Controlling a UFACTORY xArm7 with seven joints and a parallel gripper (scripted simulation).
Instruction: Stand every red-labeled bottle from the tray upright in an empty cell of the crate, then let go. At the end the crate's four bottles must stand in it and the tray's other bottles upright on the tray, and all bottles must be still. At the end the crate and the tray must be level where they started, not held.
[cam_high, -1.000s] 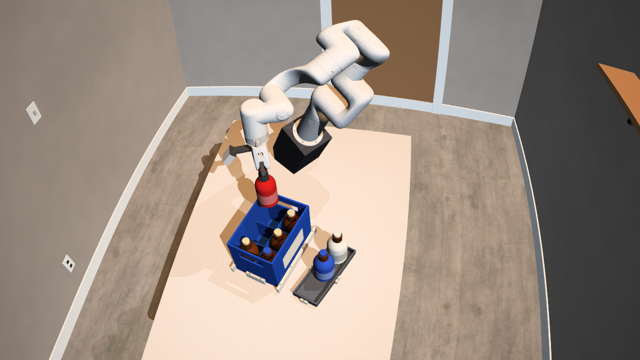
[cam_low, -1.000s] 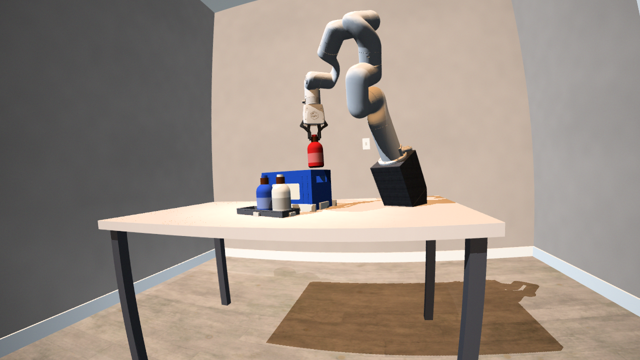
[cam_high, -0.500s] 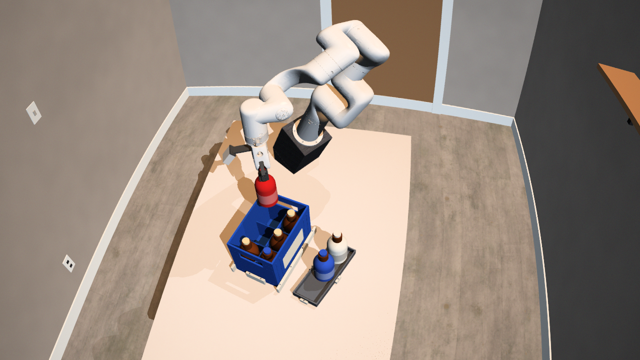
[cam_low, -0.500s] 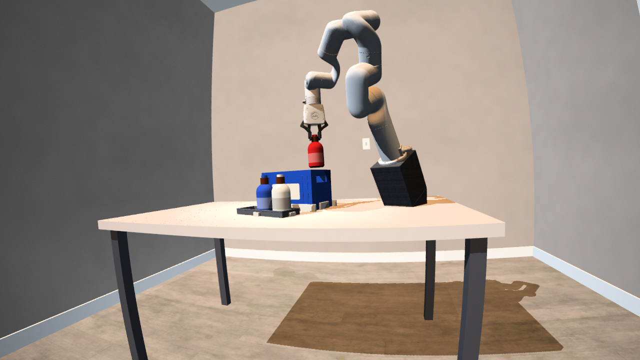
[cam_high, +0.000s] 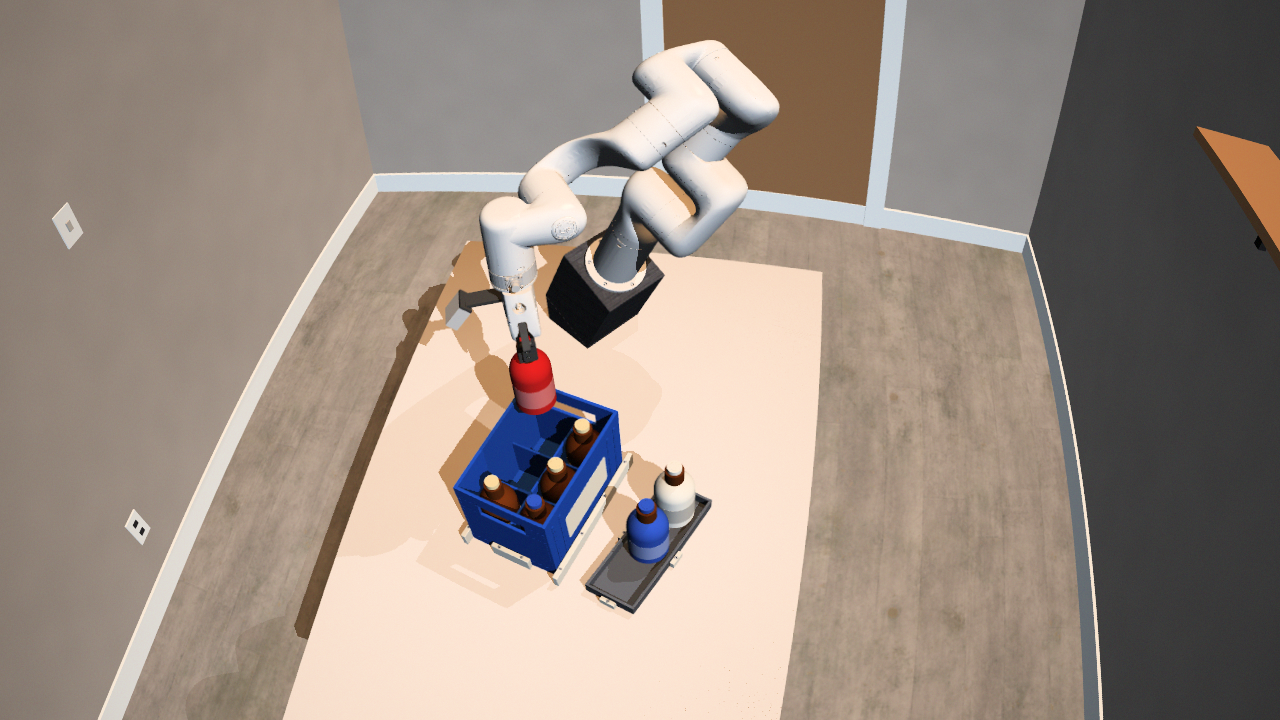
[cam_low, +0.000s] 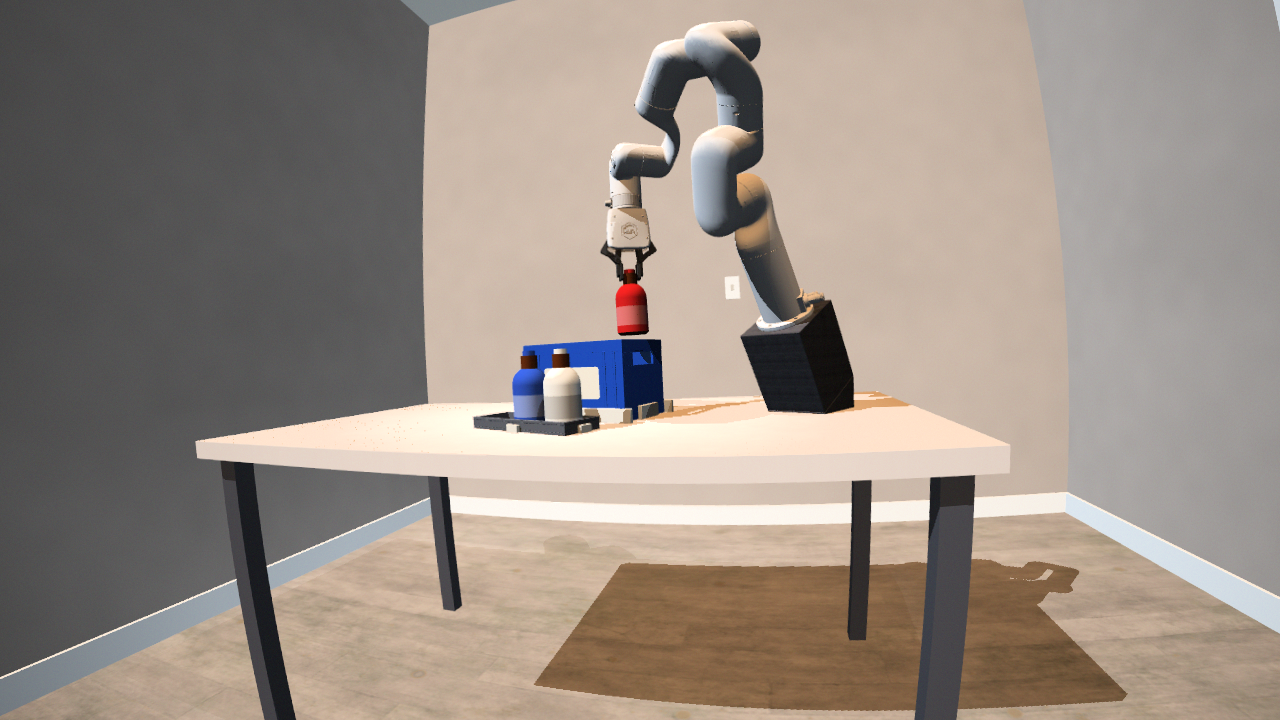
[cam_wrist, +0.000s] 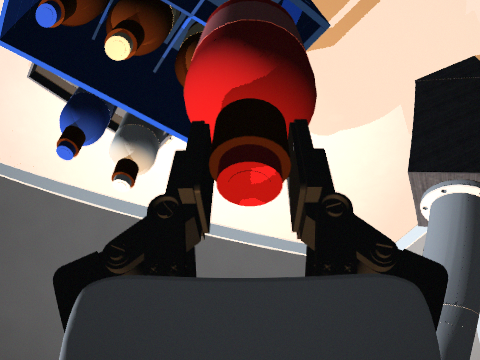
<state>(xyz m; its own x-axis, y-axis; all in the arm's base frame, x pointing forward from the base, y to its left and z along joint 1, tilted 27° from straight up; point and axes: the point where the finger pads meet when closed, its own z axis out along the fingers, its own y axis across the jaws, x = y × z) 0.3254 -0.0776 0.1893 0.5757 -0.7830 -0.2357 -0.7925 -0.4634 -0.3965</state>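
Now: the red-labeled bottle 70 mm below my hand. From my hand the other things lie so: white-labeled bottle 20 mm ahead, 270 mm to the left, 250 mm below; then blue-labeled bottle 110 mm ahead, 250 mm to the left, 250 mm below; then blue crate 90 mm ahead, 40 mm to the left, 250 mm below.
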